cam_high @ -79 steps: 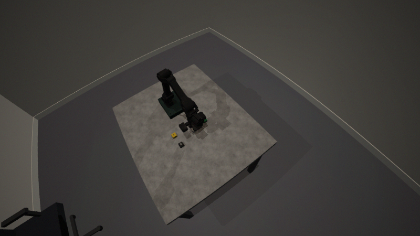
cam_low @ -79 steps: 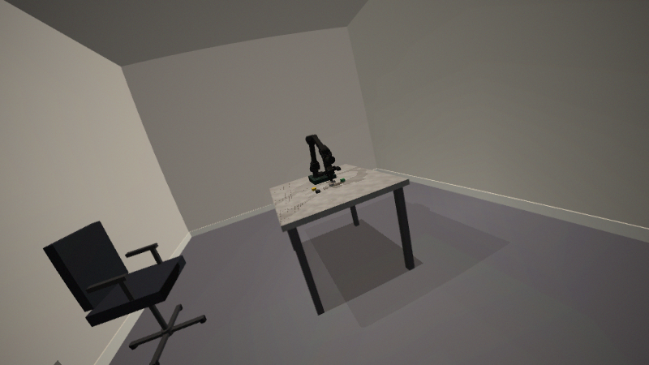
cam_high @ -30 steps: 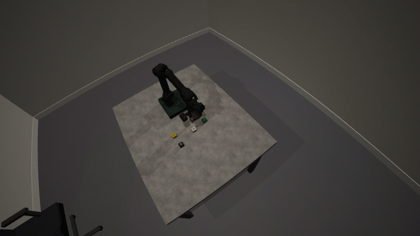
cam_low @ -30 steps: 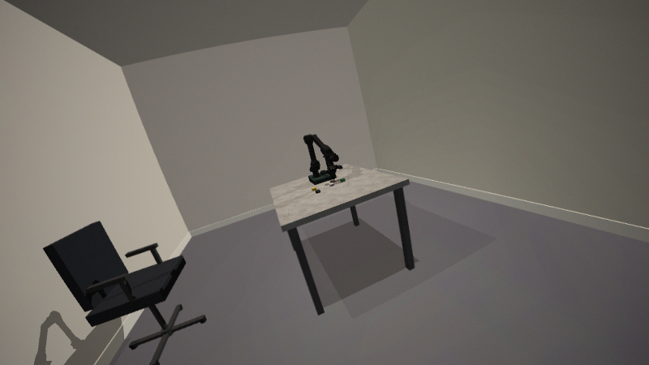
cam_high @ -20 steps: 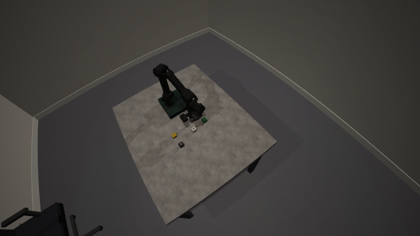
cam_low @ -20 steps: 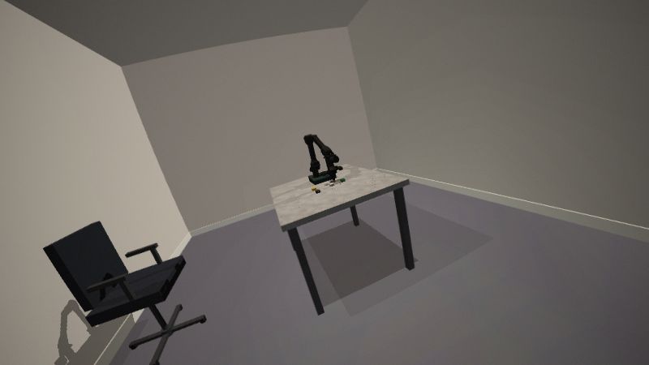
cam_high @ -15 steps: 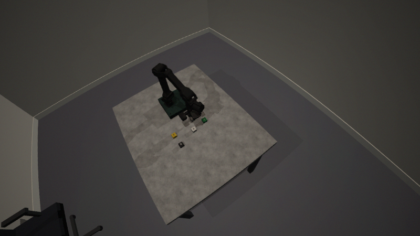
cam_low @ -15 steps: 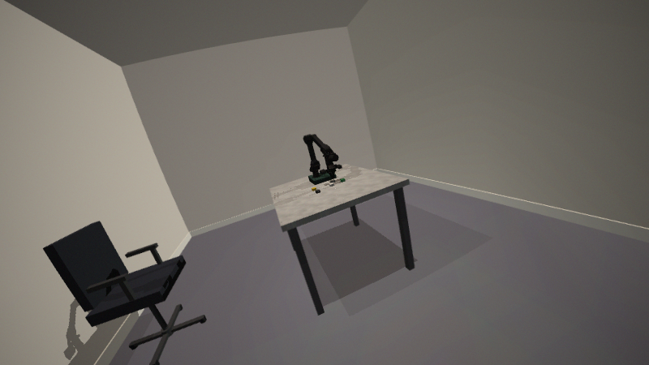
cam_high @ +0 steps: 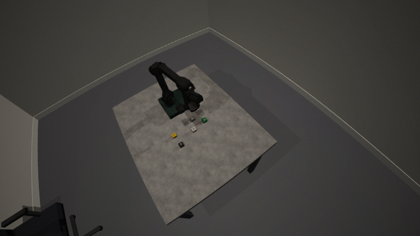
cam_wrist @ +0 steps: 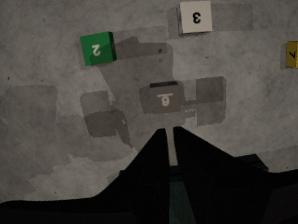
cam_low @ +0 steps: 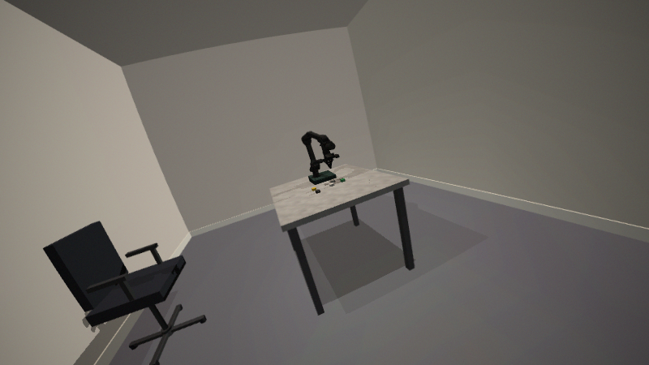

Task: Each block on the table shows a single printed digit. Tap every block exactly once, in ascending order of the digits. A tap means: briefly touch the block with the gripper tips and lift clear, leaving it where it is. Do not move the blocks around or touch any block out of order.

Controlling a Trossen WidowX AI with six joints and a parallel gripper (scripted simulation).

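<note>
The yellow block lies 19 cm to the right of my gripper tip, 12 cm below it and 1 cm behind it. Round my gripper tip: white block (12 cm below, 6 cm to the right, 6 cm ahead); then grey block (12 cm below, 2 cm behind); then green block (12 cm below, 6 cm ahead, 5 cm to the left).
</note>
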